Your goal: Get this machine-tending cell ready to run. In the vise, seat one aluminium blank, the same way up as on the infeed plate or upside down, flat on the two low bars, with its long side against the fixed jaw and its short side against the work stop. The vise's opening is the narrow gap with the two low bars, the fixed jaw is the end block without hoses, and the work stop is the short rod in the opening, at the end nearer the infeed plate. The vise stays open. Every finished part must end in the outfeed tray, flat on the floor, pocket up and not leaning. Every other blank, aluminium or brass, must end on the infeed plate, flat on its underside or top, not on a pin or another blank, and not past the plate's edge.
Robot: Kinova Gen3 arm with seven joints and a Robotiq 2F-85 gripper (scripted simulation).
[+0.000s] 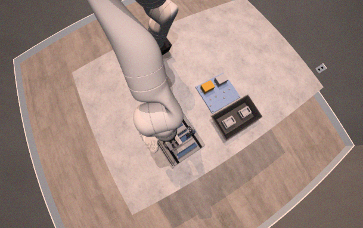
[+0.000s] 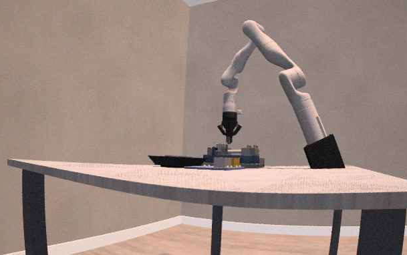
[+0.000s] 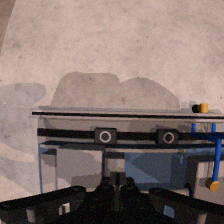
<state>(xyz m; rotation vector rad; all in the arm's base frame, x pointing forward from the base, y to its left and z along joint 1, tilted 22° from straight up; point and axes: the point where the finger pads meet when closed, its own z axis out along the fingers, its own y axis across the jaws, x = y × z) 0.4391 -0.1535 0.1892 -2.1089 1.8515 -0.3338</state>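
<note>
The aluminium blank lies 40 mm below my hand, 40 mm ahead of it and 10 mm to the left of it. Round my hand: blue vise base (100 mm below, 30 mm to the left, 30 mm behind); brass blank (290 mm to the left, 160 mm behind, 110 mm below).
</note>
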